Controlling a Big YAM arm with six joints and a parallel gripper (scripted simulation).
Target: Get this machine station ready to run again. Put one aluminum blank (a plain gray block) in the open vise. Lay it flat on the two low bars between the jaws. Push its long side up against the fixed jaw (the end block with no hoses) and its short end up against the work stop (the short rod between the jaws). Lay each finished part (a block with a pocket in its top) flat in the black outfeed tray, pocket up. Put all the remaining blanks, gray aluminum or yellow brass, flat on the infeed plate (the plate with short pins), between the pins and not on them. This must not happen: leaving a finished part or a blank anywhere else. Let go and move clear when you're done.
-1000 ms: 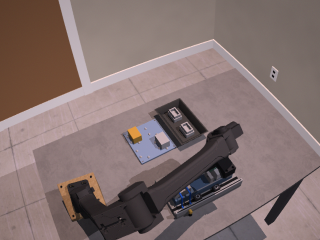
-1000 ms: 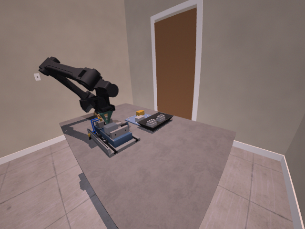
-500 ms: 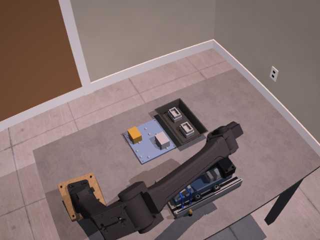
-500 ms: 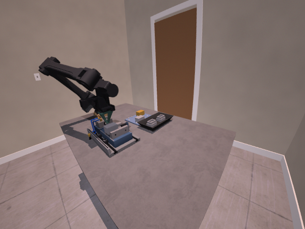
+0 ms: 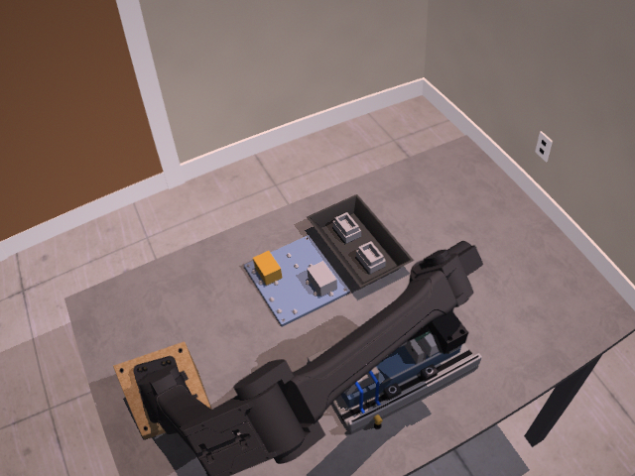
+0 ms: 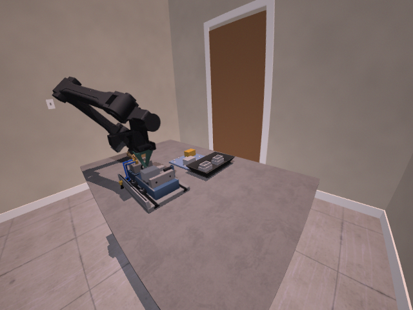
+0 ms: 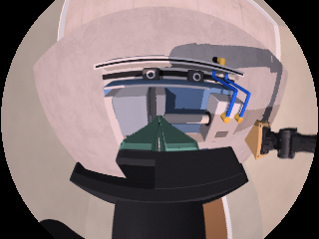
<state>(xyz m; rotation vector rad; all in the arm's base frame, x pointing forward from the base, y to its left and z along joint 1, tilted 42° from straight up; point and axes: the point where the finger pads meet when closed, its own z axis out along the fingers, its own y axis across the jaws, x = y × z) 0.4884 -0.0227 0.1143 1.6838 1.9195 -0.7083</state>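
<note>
My gripper is now 8 cm above the blue vise, 3 cm past it and 2 cm to the right of it. Also, from my hand: gray rail: 9 cm below, 7 cm to the right, 2 cm behind; yellow brass blank: 34 cm to the left, 20 cm behind, 10 cm below.
</note>
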